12 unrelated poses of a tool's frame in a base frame.
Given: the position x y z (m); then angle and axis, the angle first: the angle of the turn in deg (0 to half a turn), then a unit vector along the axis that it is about.
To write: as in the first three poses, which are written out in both.
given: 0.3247 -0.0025 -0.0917 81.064 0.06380 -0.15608 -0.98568
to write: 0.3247 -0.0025 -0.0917 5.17 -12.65 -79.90
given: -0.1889 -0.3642 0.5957 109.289 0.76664 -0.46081 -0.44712
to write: -0.1889 -0.3642 0.5957 83.79 -50.36 -48.87
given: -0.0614 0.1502 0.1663 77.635 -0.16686 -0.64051 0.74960
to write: -0.0614 0.1502 0.1663 -12.95 -49.73 58.20
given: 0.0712 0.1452 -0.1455 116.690 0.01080 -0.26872 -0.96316
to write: 0.0712 0.1452 -0.1455 1.26 -31.36 -112.39
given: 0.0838 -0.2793 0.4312 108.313 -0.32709 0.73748 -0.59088
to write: 0.0838 -0.2793 0.4312 -35.43 79.88 -64.00
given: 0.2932 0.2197 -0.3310 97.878 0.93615 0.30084 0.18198
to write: 0.2932 0.2197 -0.3310 91.63 29.45 17.81
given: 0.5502 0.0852 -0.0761 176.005 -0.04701 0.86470 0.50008
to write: 0.5502 0.0852 -0.0761 -8.27 152.19 88.02
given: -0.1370 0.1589 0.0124 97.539 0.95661 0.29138 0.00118
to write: -0.1370 0.1589 0.0124 93.31 28.42 0.12
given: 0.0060 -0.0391 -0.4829 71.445 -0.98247 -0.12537 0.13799
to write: 0.0060 -0.0391 -0.4829 -70.19 -8.96 9.86
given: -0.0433 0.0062 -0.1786 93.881 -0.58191 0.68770 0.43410
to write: -0.0433 0.0062 -0.1786 -54.63 64.56 40.75
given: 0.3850 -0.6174 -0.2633 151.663 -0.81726 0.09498 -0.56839
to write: 0.3850 -0.6174 -0.2633 -123.95 14.40 -86.20
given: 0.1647 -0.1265 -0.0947 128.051 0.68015 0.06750 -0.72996
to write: 0.1647 -0.1265 -0.0947 87.09 8.64 -93.47
